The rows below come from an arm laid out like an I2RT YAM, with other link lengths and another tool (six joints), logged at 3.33 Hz.
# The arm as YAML. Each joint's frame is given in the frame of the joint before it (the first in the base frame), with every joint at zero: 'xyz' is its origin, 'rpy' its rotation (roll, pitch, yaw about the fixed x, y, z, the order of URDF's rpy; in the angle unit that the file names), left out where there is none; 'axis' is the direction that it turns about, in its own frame. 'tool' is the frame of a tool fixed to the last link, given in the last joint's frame.
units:
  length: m
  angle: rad
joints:
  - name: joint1
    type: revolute
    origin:
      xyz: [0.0, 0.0, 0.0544]
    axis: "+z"
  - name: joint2
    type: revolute
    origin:
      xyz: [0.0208, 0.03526, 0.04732]
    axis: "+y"
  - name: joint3
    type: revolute
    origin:
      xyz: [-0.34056, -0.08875, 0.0]
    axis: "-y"
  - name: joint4
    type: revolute
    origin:
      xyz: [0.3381, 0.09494, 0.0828]
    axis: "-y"
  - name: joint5
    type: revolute
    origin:
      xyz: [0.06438, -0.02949, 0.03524]
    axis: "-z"
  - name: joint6
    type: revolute
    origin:
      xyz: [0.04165, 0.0, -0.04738]
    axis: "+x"
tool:
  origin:
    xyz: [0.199, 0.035, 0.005]
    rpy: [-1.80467, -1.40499, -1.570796]
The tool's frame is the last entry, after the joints.
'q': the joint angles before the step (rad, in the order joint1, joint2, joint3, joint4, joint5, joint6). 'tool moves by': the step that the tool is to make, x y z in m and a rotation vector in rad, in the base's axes. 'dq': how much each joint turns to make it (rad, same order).
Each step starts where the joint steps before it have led.
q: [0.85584, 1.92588, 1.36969, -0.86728, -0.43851, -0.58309]
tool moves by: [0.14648, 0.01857, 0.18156, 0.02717, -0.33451, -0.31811]
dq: [-0.06103, 0.00115, 0.55125, -0.24683, 0.29297, 0.18616]
